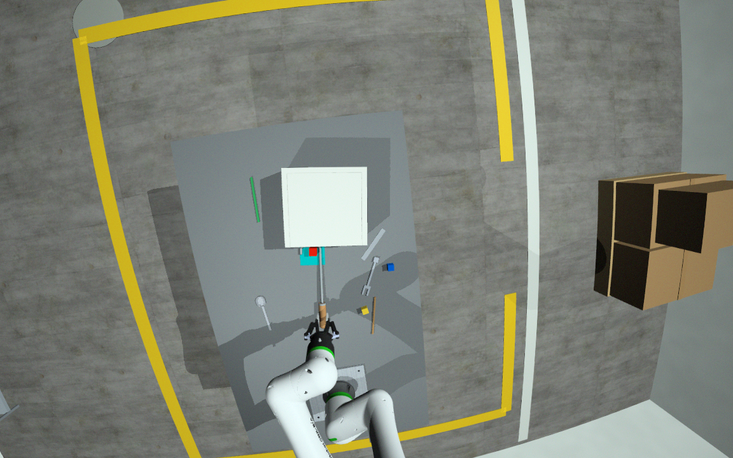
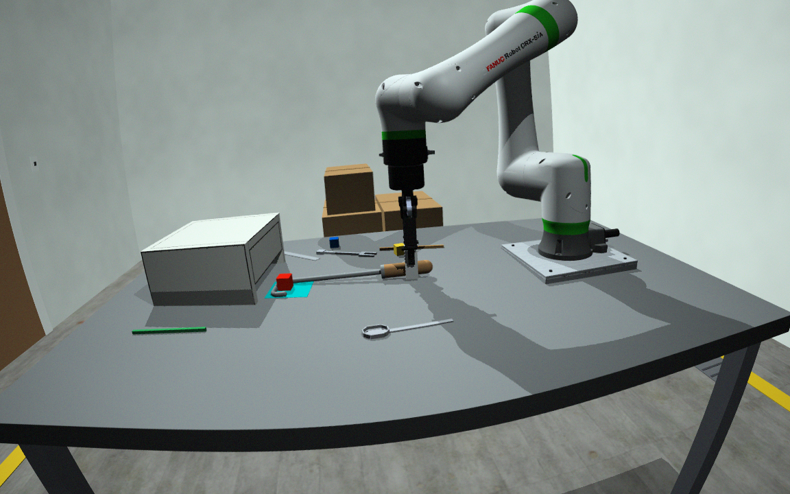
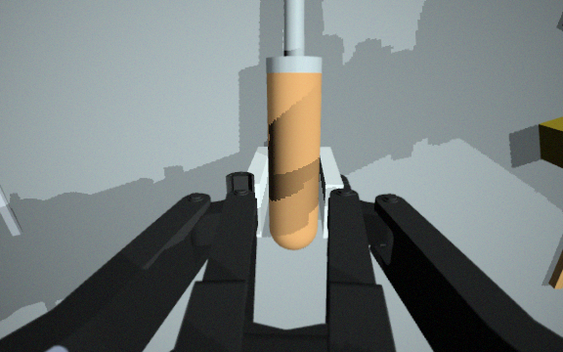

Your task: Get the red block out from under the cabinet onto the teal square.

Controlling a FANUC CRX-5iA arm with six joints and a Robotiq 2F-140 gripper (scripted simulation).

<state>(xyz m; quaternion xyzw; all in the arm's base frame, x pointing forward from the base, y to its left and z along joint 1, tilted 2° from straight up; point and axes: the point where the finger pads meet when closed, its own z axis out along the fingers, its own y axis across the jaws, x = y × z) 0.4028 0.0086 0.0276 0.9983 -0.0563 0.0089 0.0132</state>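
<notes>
Right now my hand is 14 cm short of the long grey hook tool, 2 cm to the right of it and 2 cm above it. Round my hand: fork wrench (15 cm ahead, 22 cm to the right, 3 cm below); yellow block (18 cm to the right, 3 cm below); brown stick (4 cm behind, 21 cm to the right, 3 cm below).
</notes>
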